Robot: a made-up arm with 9 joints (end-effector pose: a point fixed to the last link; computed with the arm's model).
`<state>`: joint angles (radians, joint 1 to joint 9).
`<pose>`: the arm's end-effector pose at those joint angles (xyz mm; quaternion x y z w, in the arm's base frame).
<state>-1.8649 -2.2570 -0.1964 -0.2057 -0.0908 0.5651 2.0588 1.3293 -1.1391</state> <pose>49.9 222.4 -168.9 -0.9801 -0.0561 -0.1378 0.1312</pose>
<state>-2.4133 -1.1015 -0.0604 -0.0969 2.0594 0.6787 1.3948 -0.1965 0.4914</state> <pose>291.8 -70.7 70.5 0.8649 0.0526 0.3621 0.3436</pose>
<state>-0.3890 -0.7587 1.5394 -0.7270 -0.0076 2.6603 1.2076 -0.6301 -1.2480</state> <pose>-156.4 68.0 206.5 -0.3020 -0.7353 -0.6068 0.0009</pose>
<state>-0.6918 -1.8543 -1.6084 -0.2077 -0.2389 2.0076 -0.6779 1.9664 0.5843</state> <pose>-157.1 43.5 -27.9 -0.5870 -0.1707 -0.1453 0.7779</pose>
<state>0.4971 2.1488 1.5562 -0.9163 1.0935 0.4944 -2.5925 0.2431 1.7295</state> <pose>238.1 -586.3 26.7 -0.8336 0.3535 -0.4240 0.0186</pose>
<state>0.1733 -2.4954 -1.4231 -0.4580 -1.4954 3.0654 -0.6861 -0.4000 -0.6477</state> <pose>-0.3 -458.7 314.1 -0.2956 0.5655 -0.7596 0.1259</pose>
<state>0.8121 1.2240 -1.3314 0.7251 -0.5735 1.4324 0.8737 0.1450 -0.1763</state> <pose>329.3 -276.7 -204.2 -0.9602 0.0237 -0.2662 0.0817</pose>
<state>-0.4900 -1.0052 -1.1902 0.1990 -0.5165 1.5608 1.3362 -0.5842 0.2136</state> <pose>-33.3 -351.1 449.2 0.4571 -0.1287 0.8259 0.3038</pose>
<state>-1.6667 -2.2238 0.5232 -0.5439 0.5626 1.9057 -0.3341 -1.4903 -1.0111</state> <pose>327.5 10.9 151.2 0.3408 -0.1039 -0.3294 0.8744</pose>
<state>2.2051 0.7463 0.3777 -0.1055 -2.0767 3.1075 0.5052 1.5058 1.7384</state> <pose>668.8 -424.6 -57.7 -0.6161 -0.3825 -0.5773 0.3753</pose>
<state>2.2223 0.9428 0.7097 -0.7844 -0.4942 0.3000 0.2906 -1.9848 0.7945</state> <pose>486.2 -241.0 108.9 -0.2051 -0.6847 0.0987 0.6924</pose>
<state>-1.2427 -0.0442 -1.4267 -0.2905 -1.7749 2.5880 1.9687 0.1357 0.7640</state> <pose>-94.1 -345.0 294.5 0.2572 -0.4455 -0.7547 0.4072</pose>
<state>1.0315 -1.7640 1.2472 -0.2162 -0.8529 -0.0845 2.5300 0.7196 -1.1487</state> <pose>365.7 -559.7 357.1 -0.3431 0.6840 -0.5861 0.2663</pose>
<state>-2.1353 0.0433 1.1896 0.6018 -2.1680 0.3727 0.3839 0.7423 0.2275</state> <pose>2.7 55.2 -529.1 0.2291 -0.9190 0.1258 0.2951</pose>
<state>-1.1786 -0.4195 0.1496 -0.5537 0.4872 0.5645 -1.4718 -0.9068 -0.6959</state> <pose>-246.7 -152.3 261.2 0.0526 -0.1469 0.9510 0.2670</pose>
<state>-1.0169 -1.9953 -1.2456 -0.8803 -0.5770 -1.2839 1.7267 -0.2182 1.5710</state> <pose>138.6 -58.7 -148.7 -0.1536 0.5853 -0.1977 0.7712</pose>
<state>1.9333 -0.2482 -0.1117 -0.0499 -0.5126 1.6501 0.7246 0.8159 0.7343</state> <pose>746.3 -230.8 201.4 -0.6495 -0.4043 -0.6437 0.0186</pose>
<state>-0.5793 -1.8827 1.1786 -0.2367 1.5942 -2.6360 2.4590 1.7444 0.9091</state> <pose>-404.2 -284.9 143.3 0.5869 -0.2523 0.3657 0.6769</pose>
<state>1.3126 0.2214 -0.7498 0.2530 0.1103 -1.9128 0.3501 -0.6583 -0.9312</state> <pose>328.0 -573.6 174.3 -0.3094 0.5660 -0.7359 0.2056</pose>
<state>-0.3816 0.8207 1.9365 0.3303 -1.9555 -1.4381 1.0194 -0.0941 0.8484</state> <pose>-344.5 -59.9 114.1 -0.1877 0.5557 0.6727 0.4510</pose>
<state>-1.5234 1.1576 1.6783 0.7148 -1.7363 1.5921 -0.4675 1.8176 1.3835</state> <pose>-353.5 -79.2 -22.2 0.8416 -0.3037 -0.0740 0.4404</pose>
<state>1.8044 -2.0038 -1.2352 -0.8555 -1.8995 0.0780 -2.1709 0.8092 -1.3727</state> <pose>56.6 -181.0 397.5 -0.6718 -0.4519 0.5533 0.1957</pose>
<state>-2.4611 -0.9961 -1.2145 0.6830 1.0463 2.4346 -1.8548 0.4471 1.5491</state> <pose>28.8 -312.3 63.4 0.7762 -0.4379 0.4345 0.1303</pose>
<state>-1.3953 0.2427 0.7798 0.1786 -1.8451 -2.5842 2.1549 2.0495 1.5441</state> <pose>-37.4 62.9 -141.6 -0.0210 0.5330 -0.3168 0.7843</pose>
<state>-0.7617 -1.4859 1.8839 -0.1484 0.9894 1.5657 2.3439 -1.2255 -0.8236</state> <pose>33.1 -32.6 -77.3 0.2226 0.6900 -0.0269 0.6882</pose>
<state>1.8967 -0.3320 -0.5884 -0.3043 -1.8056 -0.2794 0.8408 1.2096 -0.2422</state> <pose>236.0 -153.7 -160.8 -0.5186 -0.7022 -0.0124 0.4876</pose>
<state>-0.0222 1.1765 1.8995 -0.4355 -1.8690 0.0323 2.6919 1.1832 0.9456</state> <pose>146.9 -549.5 23.3 -0.1730 0.5546 -0.7554 0.3029</pose>
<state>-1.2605 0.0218 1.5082 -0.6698 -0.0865 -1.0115 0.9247 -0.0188 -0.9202</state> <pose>178.7 -119.4 155.5 -0.3950 0.4674 -0.1570 0.7752</pose>
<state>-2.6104 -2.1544 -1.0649 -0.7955 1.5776 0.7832 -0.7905 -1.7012 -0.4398</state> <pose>300.3 -116.5 347.7 0.4755 -0.6464 -0.0655 0.5931</pose>
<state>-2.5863 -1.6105 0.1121 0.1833 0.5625 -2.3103 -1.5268 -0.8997 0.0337</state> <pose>230.1 65.9 -198.9 -0.1791 0.7886 0.0873 0.5818</pose>
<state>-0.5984 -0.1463 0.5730 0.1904 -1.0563 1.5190 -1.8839 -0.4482 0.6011</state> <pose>-105.0 -151.7 109.5 -0.6157 -0.6546 -0.3584 0.2531</pose>
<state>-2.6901 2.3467 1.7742 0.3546 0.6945 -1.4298 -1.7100 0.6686 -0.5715</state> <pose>172.1 109.0 -240.1 -0.7474 -0.5264 -0.0194 0.4049</pose>
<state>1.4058 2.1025 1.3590 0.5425 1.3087 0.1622 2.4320 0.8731 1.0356</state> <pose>543.1 -442.7 221.4 0.6122 0.7162 0.2021 0.2672</pose>
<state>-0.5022 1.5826 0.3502 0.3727 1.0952 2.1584 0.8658 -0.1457 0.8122</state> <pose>160.2 -301.8 144.6 0.5321 -0.1248 0.2406 0.8021</pose>
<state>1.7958 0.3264 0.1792 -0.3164 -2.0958 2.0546 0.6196 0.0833 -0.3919</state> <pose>592.5 -424.0 -190.9 0.9684 -0.0617 0.1331 0.2017</pose>
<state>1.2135 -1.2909 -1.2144 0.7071 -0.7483 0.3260 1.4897 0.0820 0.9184</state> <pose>578.6 -31.1 320.1 -0.6754 -0.6584 -0.2905 0.1613</pose>
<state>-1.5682 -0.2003 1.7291 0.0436 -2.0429 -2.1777 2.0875 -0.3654 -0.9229</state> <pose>287.4 141.6 -62.7 -0.6234 0.0897 -0.3612 0.6877</pose>
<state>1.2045 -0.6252 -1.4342 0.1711 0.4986 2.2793 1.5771 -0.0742 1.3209</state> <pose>268.3 -178.8 427.3 -0.3758 -0.6224 -0.5410 0.4228</pose>
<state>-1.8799 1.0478 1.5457 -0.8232 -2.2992 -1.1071 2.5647 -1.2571 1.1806</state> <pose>77.2 -177.1 12.7 -0.0960 -0.6674 0.0728 0.7349</pose>
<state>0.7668 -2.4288 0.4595 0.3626 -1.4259 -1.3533 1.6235 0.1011 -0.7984</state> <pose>256.4 -735.4 217.7 0.7726 -0.1961 0.4286 0.4254</pose>
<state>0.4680 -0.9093 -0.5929 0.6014 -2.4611 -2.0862 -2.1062 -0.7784 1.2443</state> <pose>348.0 -467.6 210.9 -0.2497 0.7347 0.2955 0.5573</pose>
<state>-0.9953 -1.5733 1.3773 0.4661 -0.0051 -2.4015 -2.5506 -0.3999 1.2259</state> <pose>-191.0 -296.4 -143.9 -0.3206 0.9389 -0.1169 0.0456</pose>
